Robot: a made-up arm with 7 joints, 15 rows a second.
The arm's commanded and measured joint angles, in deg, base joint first. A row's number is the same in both.
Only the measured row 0 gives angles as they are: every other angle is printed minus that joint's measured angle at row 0.
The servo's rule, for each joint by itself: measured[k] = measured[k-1] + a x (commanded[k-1-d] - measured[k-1]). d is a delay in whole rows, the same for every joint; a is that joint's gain. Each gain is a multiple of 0.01, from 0.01 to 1. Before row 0 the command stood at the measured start. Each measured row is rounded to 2 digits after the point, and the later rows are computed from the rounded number. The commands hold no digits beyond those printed.
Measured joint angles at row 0: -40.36 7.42 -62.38 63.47 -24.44 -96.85 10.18
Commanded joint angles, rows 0 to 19: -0.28 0.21 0.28 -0.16 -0.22 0.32 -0.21; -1.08 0.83 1.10 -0.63 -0.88 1.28 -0.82; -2.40 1.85 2.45 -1.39 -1.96 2.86 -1.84; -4.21 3.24 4.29 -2.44 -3.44 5.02 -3.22; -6.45 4.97 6.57 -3.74 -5.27 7.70 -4.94; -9.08 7.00 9.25 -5.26 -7.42 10.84 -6.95; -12.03 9.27 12.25 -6.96 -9.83 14.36 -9.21; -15.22 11.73 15.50 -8.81 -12.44 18.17 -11.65; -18.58 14.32 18.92 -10.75 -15.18 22.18 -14.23; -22.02 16.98 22.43 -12.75 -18.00 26.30 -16.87; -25.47 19.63 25.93 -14.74 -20.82 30.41 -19.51; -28.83 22.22 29.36 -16.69 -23.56 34.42 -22.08; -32.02 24.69 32.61 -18.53 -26.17 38.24 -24.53; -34.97 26.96 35.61 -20.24 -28.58 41.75 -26.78; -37.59 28.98 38.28 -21.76 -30.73 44.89 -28.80; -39.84 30.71 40.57 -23.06 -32.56 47.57 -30.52; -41.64 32.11 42.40 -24.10 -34.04 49.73 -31.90; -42.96 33.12 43.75 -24.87 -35.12 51.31 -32.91; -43.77 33.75 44.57 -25.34 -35.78 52.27 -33.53; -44.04 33.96 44.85 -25.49 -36.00 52.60 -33.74
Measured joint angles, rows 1 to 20: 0.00 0.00 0.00 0.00 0.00 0.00 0.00; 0.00 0.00 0.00 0.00 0.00 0.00 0.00; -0.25 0.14 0.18 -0.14 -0.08 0.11 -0.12; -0.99 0.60 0.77 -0.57 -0.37 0.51 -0.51; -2.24 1.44 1.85 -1.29 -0.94 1.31 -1.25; -3.99 2.65 3.41 -2.30 -1.84 2.57 -2.35; -6.18 4.20 5.43 -3.57 -3.07 4.31 -3.80; -8.76 6.08 7.87 -5.06 -4.64 6.53 -5.56; -11.67 8.22 10.67 -6.73 -6.51 9.19 -7.60; -14.83 10.57 13.76 -8.56 -8.64 12.24 -9.87; -18.17 13.08 17.06 -10.49 -10.99 15.62 -12.31; -21.60 15.69 20.50 -12.48 -13.51 19.25 -14.86; -25.04 18.33 23.98 -14.47 -16.14 23.04 -17.46; -28.41 20.94 27.42 -16.42 -18.81 26.91 -20.05; -31.62 23.45 30.74 -18.28 -21.46 30.76 -22.56; -34.60 25.80 33.86 -20.00 -24.02 34.50 -24.92; -37.26 27.93 36.69 -21.55 -26.44 38.03 -27.09; -39.56 29.79 39.17 -22.88 -28.64 41.27 -29.01; -41.41 31.34 41.24 -23.95 -30.58 44.15 -30.63; -42.79 32.53 42.85 -24.76 -32.21 46.58 -31.91
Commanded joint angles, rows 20 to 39: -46.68 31.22 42.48 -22.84 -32.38 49.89 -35.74; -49.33 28.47 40.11 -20.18 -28.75 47.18 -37.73; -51.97 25.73 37.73 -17.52 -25.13 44.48 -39.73; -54.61 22.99 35.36 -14.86 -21.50 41.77 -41.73; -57.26 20.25 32.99 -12.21 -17.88 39.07 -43.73; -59.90 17.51 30.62 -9.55 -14.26 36.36 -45.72; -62.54 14.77 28.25 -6.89 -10.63 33.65 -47.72; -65.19 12.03 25.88 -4.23 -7.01 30.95 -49.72; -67.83 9.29 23.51 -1.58 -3.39 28.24 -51.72; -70.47 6.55 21.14 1.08 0.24 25.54 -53.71; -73.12 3.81 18.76 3.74 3.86 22.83 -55.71; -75.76 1.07 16.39 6.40 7.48 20.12 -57.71; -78.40 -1.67 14.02 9.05 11.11 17.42 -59.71; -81.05 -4.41 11.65 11.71 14.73 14.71 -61.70; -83.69 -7.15 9.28 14.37 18.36 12.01 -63.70; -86.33 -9.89 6.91 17.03 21.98 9.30 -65.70; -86.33 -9.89 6.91 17.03 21.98 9.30 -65.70; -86.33 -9.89 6.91 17.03 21.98 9.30 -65.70; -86.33 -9.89 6.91 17.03 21.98 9.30 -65.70; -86.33 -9.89 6.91 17.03 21.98 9.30 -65.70
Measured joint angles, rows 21 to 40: -43.66 33.35 43.95 -25.27 -33.50 48.51 -32.82; -44.00 33.76 44.53 -25.46 -34.40 49.90 -33.34; -46.39 32.06 43.22 -23.15 -33.67 49.90 -34.68; -49.01 29.65 41.23 -20.54 -31.90 48.98 -36.39; -51.64 27.02 38.99 -17.88 -29.46 47.45 -38.26; -54.28 24.32 36.67 -15.22 -26.59 45.52 -40.20; -56.93 21.59 34.31 -12.57 -23.45 43.33 -42.18; -59.57 18.86 31.95 -9.91 -20.14 40.96 -44.16; -62.21 16.12 29.58 -7.25 -16.72 38.47 -46.15; -64.86 13.38 27.21 -4.59 -13.22 35.91 -48.15; -67.50 10.64 24.84 -1.94 -9.68 33.30 -50.15; -70.14 7.90 22.47 0.72 -6.11 30.66 -52.14; -72.79 5.16 20.10 3.38 -2.52 28.00 -54.14; -75.43 2.42 17.73 6.04 1.08 25.32 -56.14; -78.07 -0.32 15.36 8.69 4.69 22.63 -58.14; -80.72 -3.06 12.99 11.35 8.30 19.94 -60.13; -83.36 -5.80 10.62 14.01 11.92 17.24 -62.13; -86.00 -8.54 8.25 16.67 15.54 14.54 -64.13; -86.29 -9.44 7.39 16.99 17.86 12.76 -65.01; -86.33 -9.74 7.08 17.03 19.34 11.58 -65.40
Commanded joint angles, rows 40 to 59: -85.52 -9.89 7.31 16.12 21.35 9.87 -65.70; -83.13 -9.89 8.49 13.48 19.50 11.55 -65.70; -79.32 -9.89 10.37 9.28 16.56 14.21 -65.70; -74.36 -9.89 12.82 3.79 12.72 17.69 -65.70; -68.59 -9.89 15.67 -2.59 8.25 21.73 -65.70; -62.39 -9.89 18.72 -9.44 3.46 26.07 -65.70; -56.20 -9.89 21.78 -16.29 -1.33 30.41 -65.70; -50.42 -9.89 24.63 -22.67 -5.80 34.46 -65.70; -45.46 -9.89 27.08 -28.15 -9.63 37.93 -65.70; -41.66 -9.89 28.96 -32.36 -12.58 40.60 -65.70; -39.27 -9.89 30.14 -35.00 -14.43 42.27 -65.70; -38.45 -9.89 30.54 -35.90 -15.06 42.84 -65.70; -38.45 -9.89 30.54 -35.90 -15.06 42.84 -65.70; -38.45 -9.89 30.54 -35.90 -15.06 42.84 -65.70; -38.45 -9.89 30.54 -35.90 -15.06 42.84 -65.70; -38.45 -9.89 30.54 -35.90 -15.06 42.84 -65.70; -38.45 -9.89 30.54 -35.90 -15.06 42.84 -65.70; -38.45 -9.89 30.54 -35.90 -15.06 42.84 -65.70; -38.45 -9.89 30.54 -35.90 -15.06 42.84 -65.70; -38.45 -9.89 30.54 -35.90 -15.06 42.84 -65.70
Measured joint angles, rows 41 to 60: -86.33 -9.84 6.97 17.03 20.29 10.80 -65.57; -86.33 -9.87 6.93 17.03 20.90 10.29 -65.64; -85.61 -9.88 7.17 16.23 21.06 10.15 -65.67; -83.40 -9.89 8.01 13.81 20.50 10.63 -65.69; -79.77 -9.89 9.52 9.82 19.08 11.85 -65.70; -74.96 -9.89 11.63 4.51 16.79 13.84 -65.70; -69.29 -9.89 14.22 -1.74 13.72 16.52 -65.70; -63.15 -9.89 17.10 -8.52 10.03 19.77 -65.70; -56.96 -9.89 20.10 -15.36 5.94 23.39 -65.70; -51.14 -9.89 23.00 -21.79 1.71 27.15 -65.70; -46.08 -9.89 25.61 -27.39 -2.37 30.82 -65.70; -42.15 -9.89 27.75 -31.76 -6.05 34.15 -65.70; -39.59 -9.89 29.28 -34.61 -9.07 36.91 -65.70; -38.58 -9.89 30.09 -35.75 -11.23 38.93 -65.70; -38.46 -9.89 30.38 -35.88 -12.61 40.26 -65.70; -38.45 -9.89 30.48 -35.90 -13.49 41.14 -65.70; -38.45 -9.89 30.52 -35.90 -14.06 41.72 -65.70; -38.45 -9.89 30.53 -35.90 -14.42 42.10 -65.70; -38.45 -9.89 30.54 -35.90 -14.65 42.35 -65.70; -38.45 -9.89 30.54 -35.90 -14.80 42.52 -65.70
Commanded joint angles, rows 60 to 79: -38.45 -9.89 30.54 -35.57 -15.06 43.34 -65.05; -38.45 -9.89 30.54 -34.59 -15.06 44.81 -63.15; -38.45 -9.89 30.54 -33.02 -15.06 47.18 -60.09; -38.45 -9.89 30.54 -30.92 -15.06 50.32 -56.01; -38.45 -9.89 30.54 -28.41 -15.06 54.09 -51.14; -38.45 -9.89 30.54 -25.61 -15.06 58.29 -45.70; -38.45 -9.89 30.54 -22.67 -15.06 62.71 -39.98; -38.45 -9.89 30.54 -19.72 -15.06 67.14 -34.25; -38.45 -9.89 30.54 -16.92 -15.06 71.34 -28.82; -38.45 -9.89 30.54 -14.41 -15.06 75.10 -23.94; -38.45 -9.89 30.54 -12.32 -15.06 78.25 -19.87; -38.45 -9.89 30.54 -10.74 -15.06 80.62 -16.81; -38.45 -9.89 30.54 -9.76 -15.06 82.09 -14.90; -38.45 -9.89 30.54 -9.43 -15.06 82.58 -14.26; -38.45 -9.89 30.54 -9.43 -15.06 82.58 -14.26; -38.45 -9.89 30.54 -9.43 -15.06 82.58 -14.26; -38.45 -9.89 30.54 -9.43 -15.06 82.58 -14.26; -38.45 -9.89 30.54 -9.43 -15.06 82.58 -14.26; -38.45 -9.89 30.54 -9.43 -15.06 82.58 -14.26; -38.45 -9.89 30.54 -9.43 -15.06 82.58 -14.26
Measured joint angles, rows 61 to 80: -38.45 -9.89 30.54 -35.90 -14.89 42.63 -65.70; -38.45 -9.89 30.54 -35.90 -14.95 42.70 -65.70; -38.45 -9.89 30.54 -35.61 -14.99 42.92 -65.34; -38.45 -9.89 30.54 -34.71 -15.02 43.56 -64.11; -38.45 -9.89 30.54 -33.22 -15.03 44.79 -61.86; -38.45 -9.89 30.54 -31.20 -15.04 46.67 -58.58; -38.45 -9.89 30.54 -28.74 -15.05 49.19 -54.41; -38.45 -9.89 30.54 -25.99 -15.05 52.28 -49.53; -38.45 -9.89 30.54 -23.07 -15.05 55.83 -44.18; -38.45 -9.89 30.54 -20.12 -15.05 59.68 -38.62; -38.45 -9.89 30.54 -17.30 -15.05 63.64 -33.13; -38.45 -9.89 30.54 -14.76 -15.05 67.54 -27.98; -38.45 -9.89 30.54 -12.61 -15.05 71.18 -23.44; -38.45 -9.89 30.54 -10.96 -15.05 74.39 -19.73; -38.45 -9.89 30.54 -9.90 -15.05 77.01 -17.03; -38.45 -9.89 30.54 -9.49 -15.05 78.90 -15.48; -38.45 -9.89 30.54 -9.44 -15.05 80.15 -14.80; -38.45 -9.89 30.54 -9.43 -15.05 80.98 -14.50; -38.45 -9.89 30.54 -9.43 -15.05 81.52 -14.37; -38.45 -9.89 30.54 -9.43 -15.05 81.88 -14.31
